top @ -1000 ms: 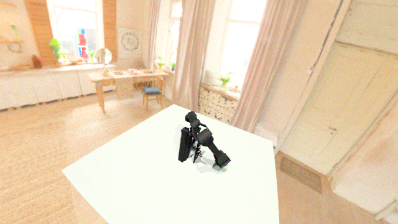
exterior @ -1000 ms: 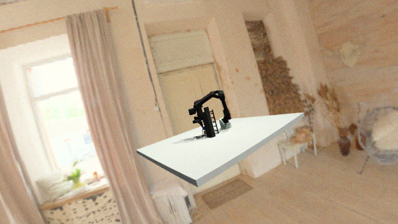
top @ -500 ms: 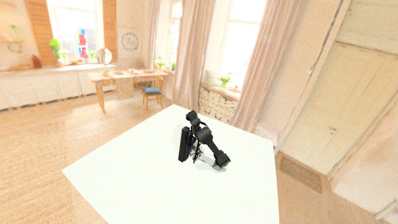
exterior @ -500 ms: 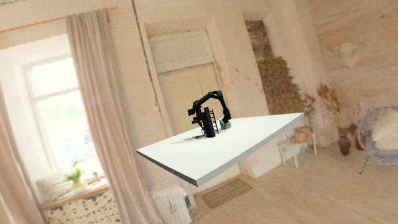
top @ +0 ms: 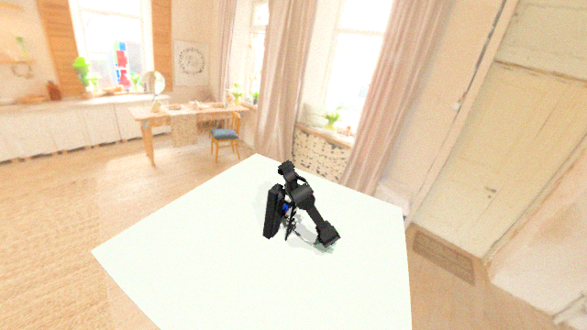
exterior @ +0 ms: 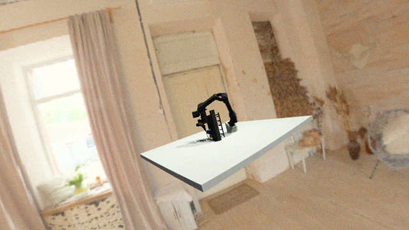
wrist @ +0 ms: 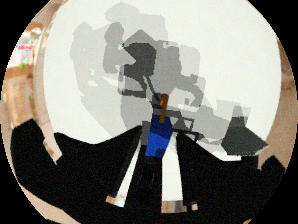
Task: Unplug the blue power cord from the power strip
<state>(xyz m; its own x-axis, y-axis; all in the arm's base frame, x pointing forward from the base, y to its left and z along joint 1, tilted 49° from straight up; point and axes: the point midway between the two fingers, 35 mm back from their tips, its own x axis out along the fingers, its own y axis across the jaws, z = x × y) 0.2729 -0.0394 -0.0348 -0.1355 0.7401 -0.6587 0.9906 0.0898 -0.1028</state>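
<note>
Right now my gripper tip is 30 mm to the right of the blue plug.
</note>
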